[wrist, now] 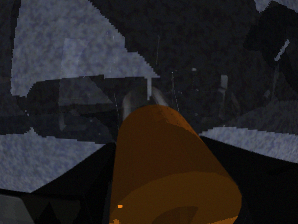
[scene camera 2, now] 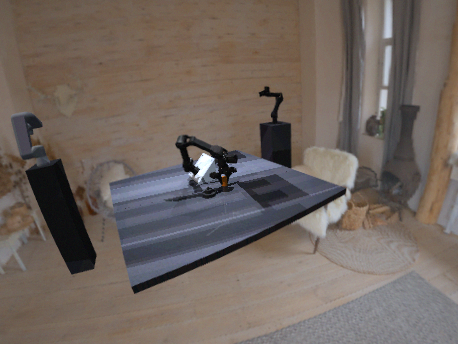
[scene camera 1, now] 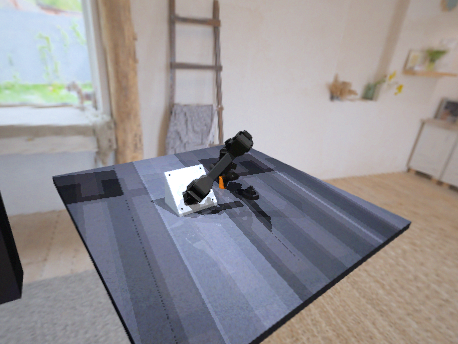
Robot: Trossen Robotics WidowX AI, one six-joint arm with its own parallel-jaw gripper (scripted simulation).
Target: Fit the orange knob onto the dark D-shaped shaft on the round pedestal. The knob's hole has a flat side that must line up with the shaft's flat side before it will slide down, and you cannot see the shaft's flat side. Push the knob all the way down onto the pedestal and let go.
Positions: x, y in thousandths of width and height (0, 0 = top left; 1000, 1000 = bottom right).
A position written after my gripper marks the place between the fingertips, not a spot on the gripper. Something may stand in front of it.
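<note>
My gripper (wrist: 525, 663), visible. Orange knob (wrist: 542, 730), visible too.
</note>
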